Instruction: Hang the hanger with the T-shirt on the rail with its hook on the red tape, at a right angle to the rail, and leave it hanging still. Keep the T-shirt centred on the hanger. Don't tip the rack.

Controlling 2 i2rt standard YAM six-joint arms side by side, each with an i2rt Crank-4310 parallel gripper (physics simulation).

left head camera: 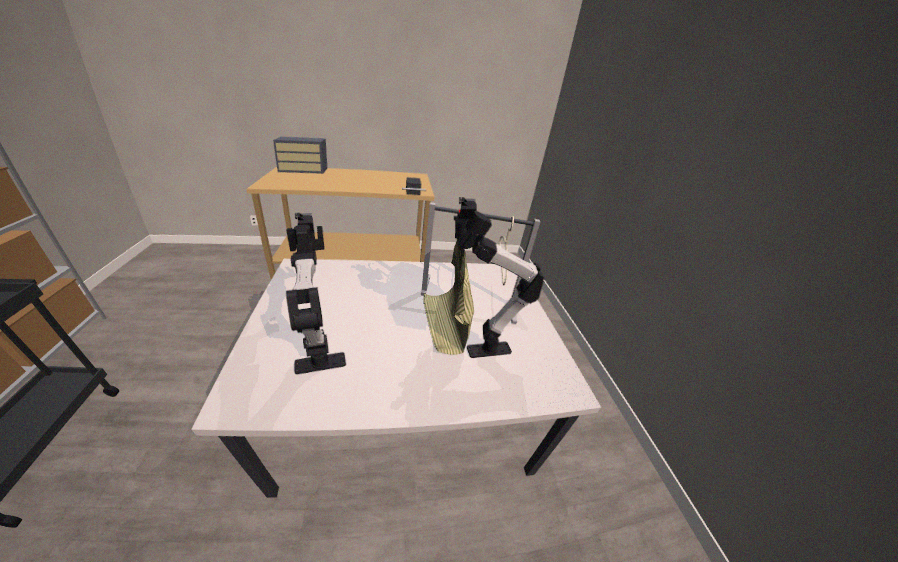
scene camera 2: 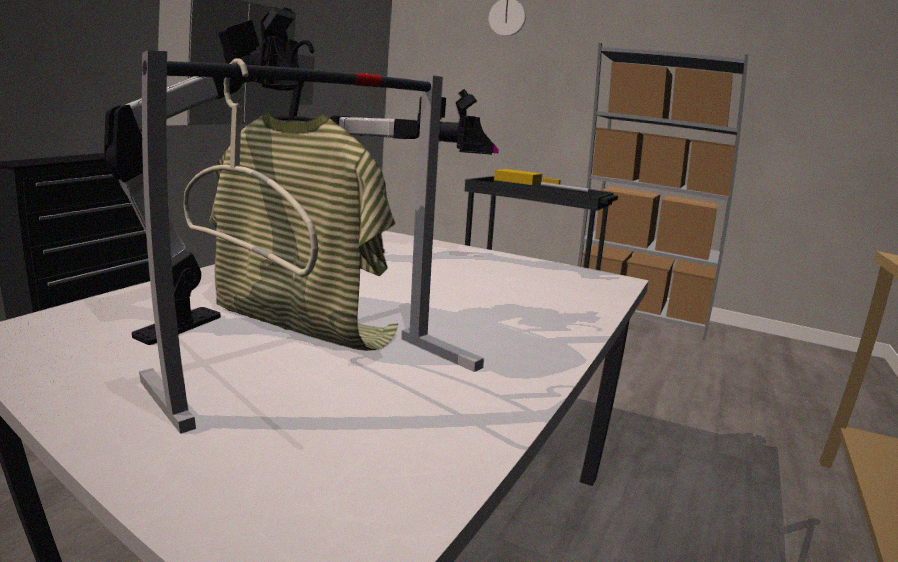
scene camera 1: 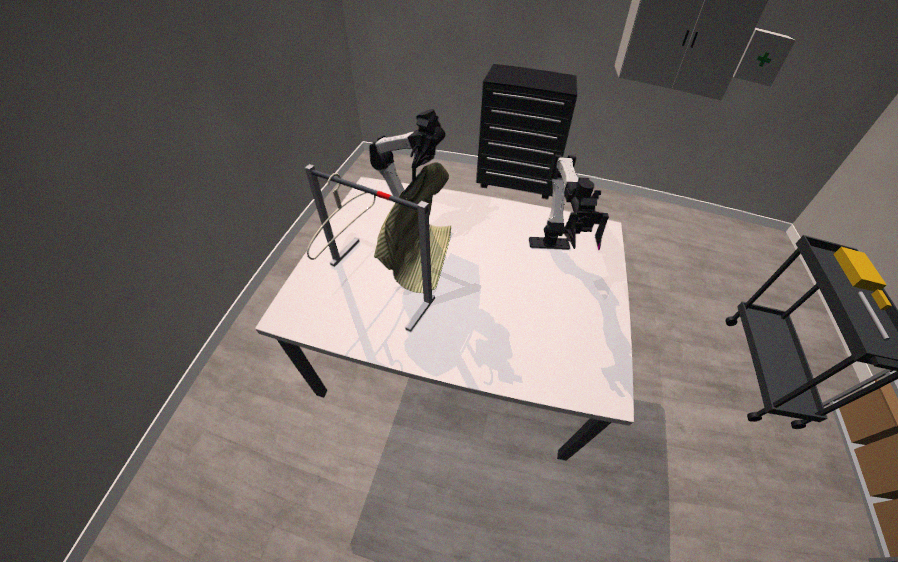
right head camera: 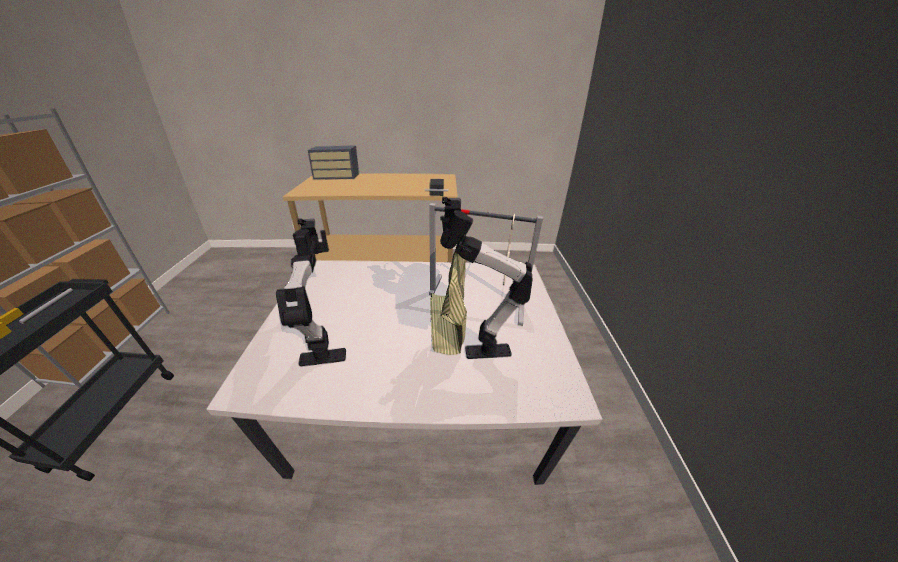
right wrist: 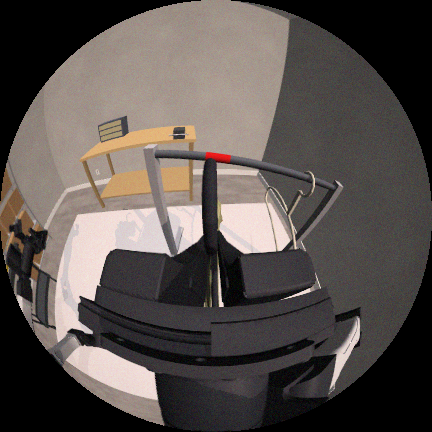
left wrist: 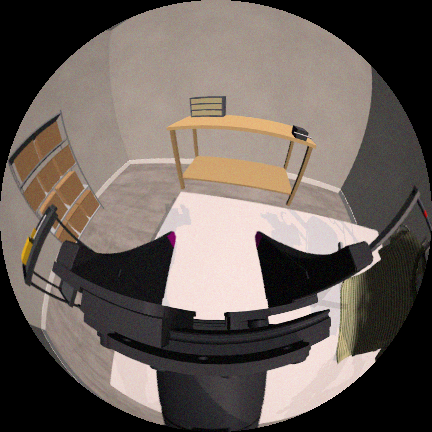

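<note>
In scene camera 2 there's my left gripper (scene camera 2: 495,151), along with a cream hanger (scene camera 2: 234,165) and a grey rack (scene camera 2: 169,393). Scene camera 1 has the rack (scene camera 1: 423,208) too, and my left gripper (scene camera 1: 587,248) as well. The left head camera view shows the rack (left head camera: 426,277), and so does the right head camera view, where it's the same grey rack (right head camera: 434,281). My left wrist view gives you my left gripper (left wrist: 214,233). As for the right wrist view, that's got my right gripper (right wrist: 212,232), a black hanger (right wrist: 209,180) and the rack (right wrist: 151,153).
</note>
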